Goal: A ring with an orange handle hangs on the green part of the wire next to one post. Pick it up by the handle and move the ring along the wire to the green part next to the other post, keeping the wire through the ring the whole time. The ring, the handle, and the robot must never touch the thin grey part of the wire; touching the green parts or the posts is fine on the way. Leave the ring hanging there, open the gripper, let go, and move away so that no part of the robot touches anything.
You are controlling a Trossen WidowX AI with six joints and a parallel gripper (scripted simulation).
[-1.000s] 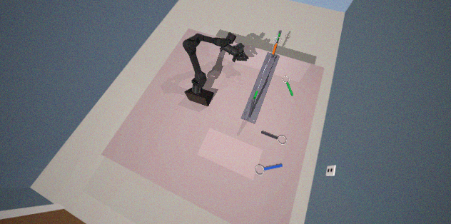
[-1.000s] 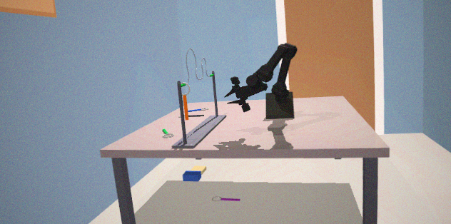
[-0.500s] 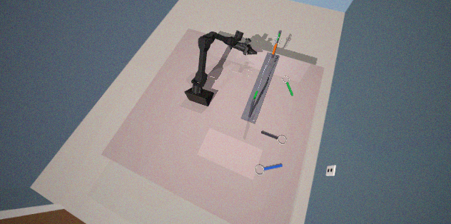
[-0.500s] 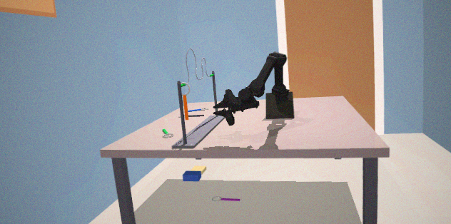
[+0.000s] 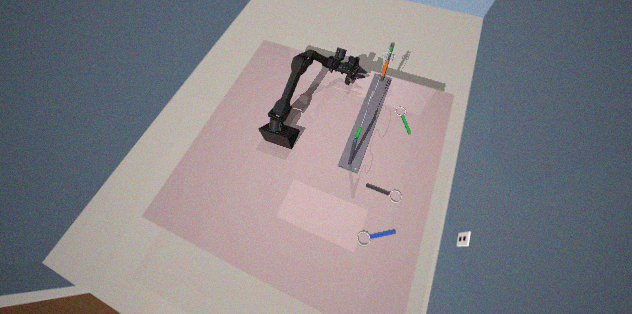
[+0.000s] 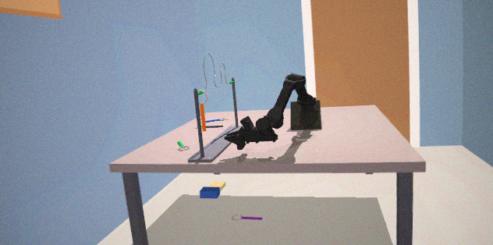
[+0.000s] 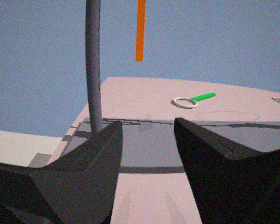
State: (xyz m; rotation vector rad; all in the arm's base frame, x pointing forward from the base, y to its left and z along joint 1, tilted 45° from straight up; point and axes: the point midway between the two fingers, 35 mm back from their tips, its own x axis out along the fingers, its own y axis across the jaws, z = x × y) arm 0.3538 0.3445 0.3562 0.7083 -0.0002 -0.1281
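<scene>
Now: the orange-handled ring 130 mm above my gripper tip, 90 mm ahead of it and 10 mm to the right of it. From my gripper tip the other things lie so: green-handled ring 260 mm ahead, 180 mm to the right, 80 mm below; purple-handled ring 580 mm below, 390 mm to the right, 10 mm ahead; dark-handled ring 630 mm to the right, 240 mm ahead, 80 mm below.
</scene>
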